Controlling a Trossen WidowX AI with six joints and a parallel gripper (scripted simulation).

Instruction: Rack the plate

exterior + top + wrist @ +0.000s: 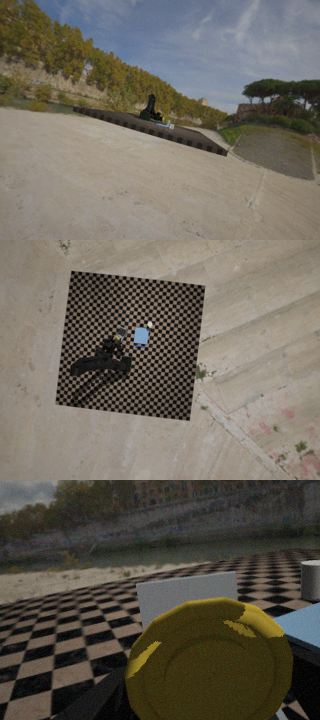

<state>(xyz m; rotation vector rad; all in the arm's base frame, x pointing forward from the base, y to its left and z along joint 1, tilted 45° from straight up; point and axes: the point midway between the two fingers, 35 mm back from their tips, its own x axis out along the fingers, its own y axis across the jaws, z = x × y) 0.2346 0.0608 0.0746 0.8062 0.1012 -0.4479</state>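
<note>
The grey dish rack lies 40 mm below my gripper tip, 20 mm ahead of it and 10 mm to the right of it. The rest, counted from my gripper tip: yellow plate 10 mm behind; then light blue mat 200 mm to the right, 60 mm below, 30 mm ahead; then blue spoon 190 mm to the right, 70 mm behind, 60 mm below.
</note>
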